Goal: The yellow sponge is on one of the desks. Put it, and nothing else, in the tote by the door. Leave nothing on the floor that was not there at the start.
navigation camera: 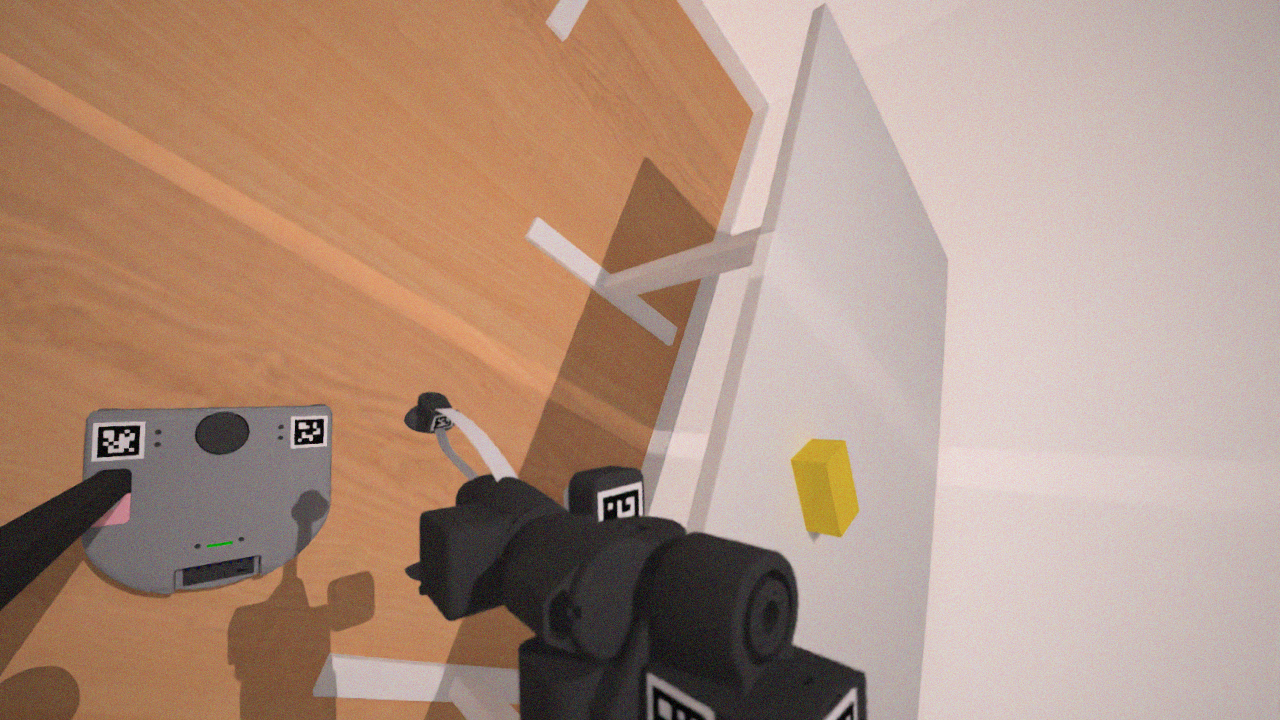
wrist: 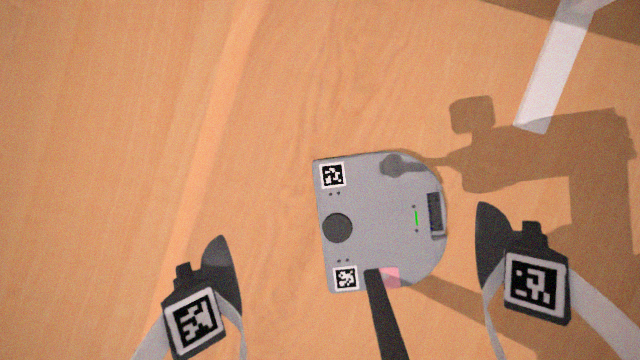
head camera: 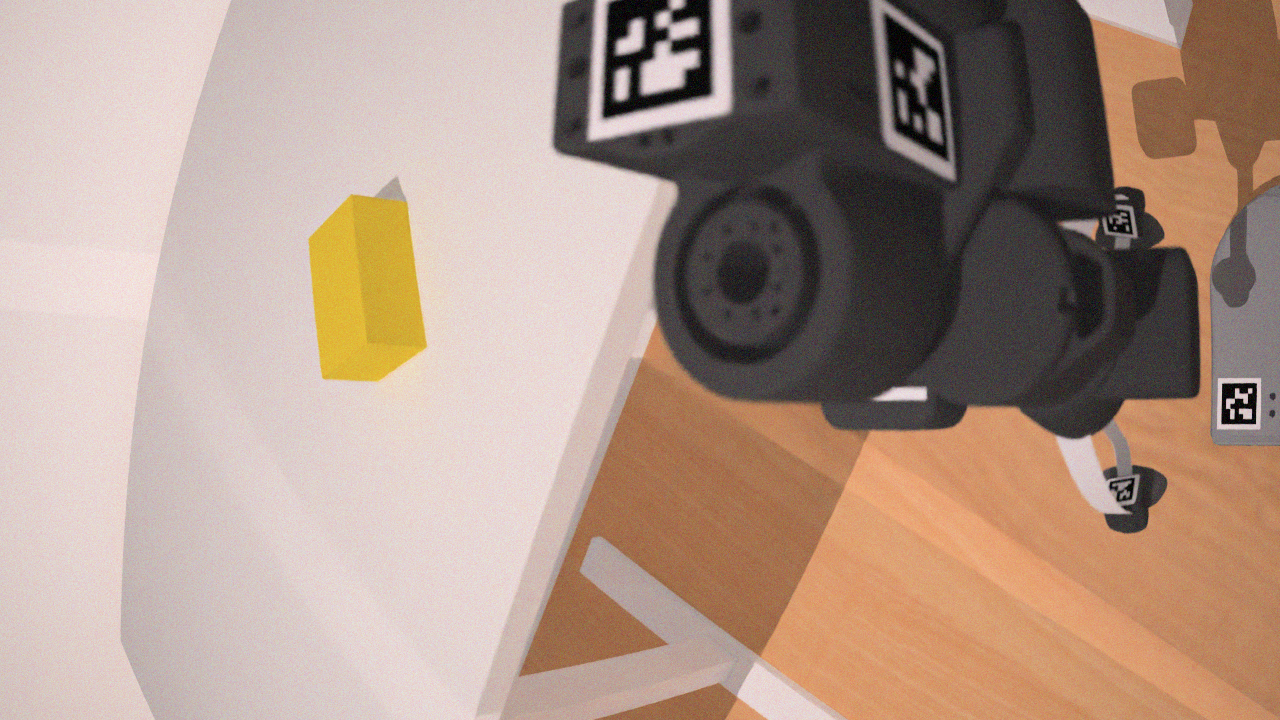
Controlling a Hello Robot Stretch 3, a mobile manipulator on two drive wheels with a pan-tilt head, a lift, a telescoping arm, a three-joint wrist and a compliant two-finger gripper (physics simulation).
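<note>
The yellow sponge is a yellow block on the white desk, set in from the long edge nearest the robot. My gripper is open, with its two fingertips wide apart and nothing between them. In the wrist view, wooden floor and my base lie below the fingers. In the head view the gripper is to the right of the sponge, beyond the desk edge, and the dark wrist covers part of that edge. The tote does not show in these views.
My grey base is on the wooden floor beside the desk. White desk feet stand on the floor, and another foot is lower in the navigation view. A pale wall is behind the desk.
</note>
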